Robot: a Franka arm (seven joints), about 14 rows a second.
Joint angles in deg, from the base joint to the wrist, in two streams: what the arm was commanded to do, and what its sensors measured. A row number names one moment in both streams.
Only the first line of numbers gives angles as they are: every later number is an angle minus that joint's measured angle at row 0.
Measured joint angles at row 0: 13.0, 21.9, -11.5, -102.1, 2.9, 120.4, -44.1
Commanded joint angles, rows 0 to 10: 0.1, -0.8, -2.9, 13.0, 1.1, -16.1, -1.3; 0.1, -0.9, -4.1, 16.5, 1.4, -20.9, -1.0; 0.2, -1.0, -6.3, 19.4, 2.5, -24.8, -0.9; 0.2, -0.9, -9.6, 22.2, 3.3, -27.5, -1.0; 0.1, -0.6, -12.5, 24.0, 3.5, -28.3, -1.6; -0.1, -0.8, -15.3, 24.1, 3.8, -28.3, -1.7; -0.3, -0.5, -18.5, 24.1, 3.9, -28.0, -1.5; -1.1, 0.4, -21.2, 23.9, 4.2, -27.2, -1.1; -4.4, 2.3, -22.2, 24.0, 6.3, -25.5, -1.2; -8.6, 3.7, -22.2, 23.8, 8.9, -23.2, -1.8; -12.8, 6.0, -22.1, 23.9, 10.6, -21.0, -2.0
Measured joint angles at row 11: -5.9, 0.8, -21.9, 21.9, 6.6, -23.9, -0.7
